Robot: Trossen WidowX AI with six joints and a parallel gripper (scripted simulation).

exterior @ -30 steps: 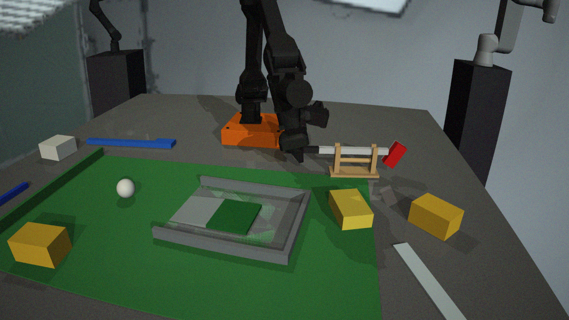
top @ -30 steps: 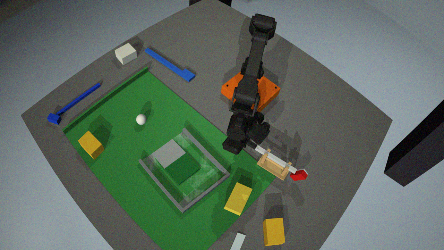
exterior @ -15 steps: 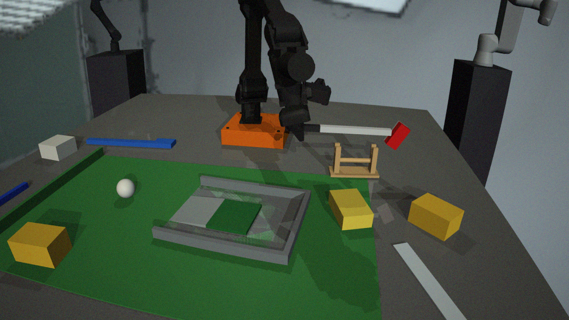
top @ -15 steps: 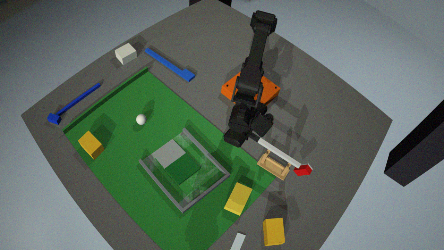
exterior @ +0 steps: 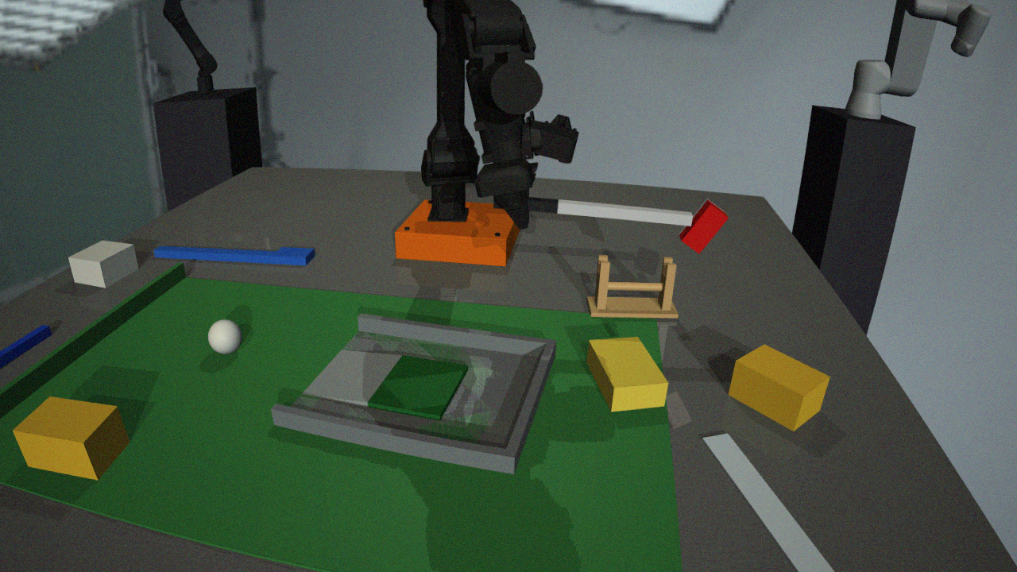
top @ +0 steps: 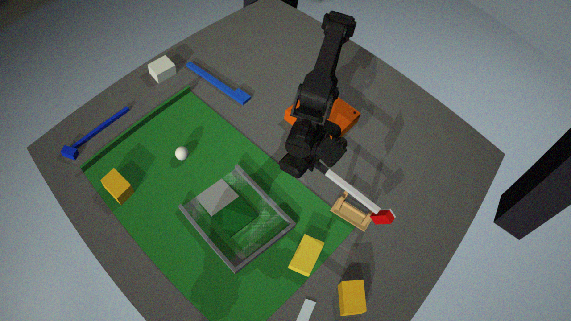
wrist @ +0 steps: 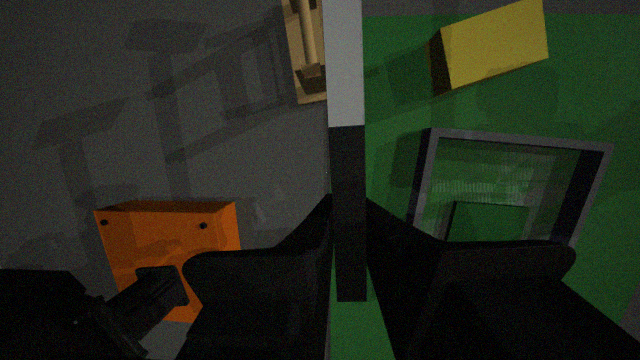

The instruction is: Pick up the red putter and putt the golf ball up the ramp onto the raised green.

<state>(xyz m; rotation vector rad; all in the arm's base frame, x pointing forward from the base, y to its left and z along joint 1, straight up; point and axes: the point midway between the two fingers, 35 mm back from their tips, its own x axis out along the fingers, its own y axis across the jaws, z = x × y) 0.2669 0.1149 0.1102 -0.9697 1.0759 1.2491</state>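
Right now my gripper tip is 1 cm short of the red putter, 11 cm to the right of it and 2 cm below it. From my gripper tip the other things lie so: wooden stand 1 cm behind, 15 cm to the left, 9 cm below; white block 9 cm behind, 69 cm to the right, 10 cm below; white golf ball 14 cm ahead, 36 cm to the right, 10 cm below.
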